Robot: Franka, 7 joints.
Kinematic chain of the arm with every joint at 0, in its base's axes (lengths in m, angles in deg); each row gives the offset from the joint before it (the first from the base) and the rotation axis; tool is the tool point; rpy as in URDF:
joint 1: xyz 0 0 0.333 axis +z
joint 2: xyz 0 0 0 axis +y
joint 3: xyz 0 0 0.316 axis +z
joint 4: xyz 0.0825 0 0 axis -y
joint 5: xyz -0.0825 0 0.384 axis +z
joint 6: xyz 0 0 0 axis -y
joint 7: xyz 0.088 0 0 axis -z
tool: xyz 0 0 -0.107 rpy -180 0 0
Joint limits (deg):
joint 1: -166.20..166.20
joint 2: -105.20..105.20
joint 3: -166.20..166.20
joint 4: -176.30..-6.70
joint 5: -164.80..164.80
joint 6: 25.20..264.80
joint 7: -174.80..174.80
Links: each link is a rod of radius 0.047 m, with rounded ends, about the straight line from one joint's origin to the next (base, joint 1, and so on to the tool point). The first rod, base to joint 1, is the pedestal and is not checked.
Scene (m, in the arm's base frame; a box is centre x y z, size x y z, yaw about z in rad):
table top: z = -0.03
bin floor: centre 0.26 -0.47 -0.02 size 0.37 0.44 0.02 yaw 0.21
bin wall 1: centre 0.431 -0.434 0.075 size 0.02 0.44 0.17 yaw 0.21
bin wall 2: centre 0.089 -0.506 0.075 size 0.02 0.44 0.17 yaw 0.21
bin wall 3: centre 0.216 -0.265 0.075 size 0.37 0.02 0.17 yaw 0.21
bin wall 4: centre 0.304 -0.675 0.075 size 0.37 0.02 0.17 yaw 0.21
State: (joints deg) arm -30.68 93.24 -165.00 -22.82 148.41 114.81 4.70
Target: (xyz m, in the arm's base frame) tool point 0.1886 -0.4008 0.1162
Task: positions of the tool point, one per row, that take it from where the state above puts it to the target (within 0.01 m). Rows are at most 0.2 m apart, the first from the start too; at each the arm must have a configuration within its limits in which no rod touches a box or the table.
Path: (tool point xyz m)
1: 0.6677 -0.4881 0.5196
2: 0.6151 -0.5067 0.5708
3: 0.5461 -0.5379 0.5724
4: 0.4724 -0.5670 0.5240
5: 0.4005 -0.5771 0.4348
6: 0.3315 -0.5550 0.3221
7: 0.2621 -0.4948 0.2083
8: 0.1886 -0.4008 0.1162

